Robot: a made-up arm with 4 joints.
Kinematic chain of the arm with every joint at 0, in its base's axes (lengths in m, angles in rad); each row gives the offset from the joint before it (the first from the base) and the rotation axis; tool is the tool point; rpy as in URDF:
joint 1: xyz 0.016 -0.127 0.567 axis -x
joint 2: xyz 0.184 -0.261 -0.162 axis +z
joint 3: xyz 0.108 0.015 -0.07 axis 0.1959 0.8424 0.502
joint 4: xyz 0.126 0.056 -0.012 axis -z
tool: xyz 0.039 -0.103 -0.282 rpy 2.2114 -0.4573 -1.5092
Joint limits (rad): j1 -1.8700..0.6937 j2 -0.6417..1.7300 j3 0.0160..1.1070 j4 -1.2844..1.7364
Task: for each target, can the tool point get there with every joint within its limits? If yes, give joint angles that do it. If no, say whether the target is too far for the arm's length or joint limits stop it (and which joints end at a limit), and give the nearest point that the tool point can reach.
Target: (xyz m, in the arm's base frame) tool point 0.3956 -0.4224 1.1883
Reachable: no: joint limits stop it (at a limit: joint 1, joint 2, joint 3, joint 4) | nearest point 0.1851 -0.6910 0.5120 | short by 0.758 m
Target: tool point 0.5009 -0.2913 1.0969
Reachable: no: joint limits stop it (at a limit: joint 1, joint 3, joint 4) | nearest point 0.3208 0.3588 0.7865 | short by 0.743 m
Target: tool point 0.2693 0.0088 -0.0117
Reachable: yes | joints -0.6259 0.3212 0.5702 0.5089
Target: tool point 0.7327 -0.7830 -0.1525
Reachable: no: too far | nearest point 0.5116 -0.5784 0.0719 | short by 0.376 m
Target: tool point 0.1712 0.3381 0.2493
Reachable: yes | joints -1.4345 0.9430 0.6226 1.3037
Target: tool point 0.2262 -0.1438 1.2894
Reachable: no: joint limits stop it (at a limit: joint 1, joint 3, joint 4) | nearest point 0.2096 0.3525 0.8070 | short by 0.692 m
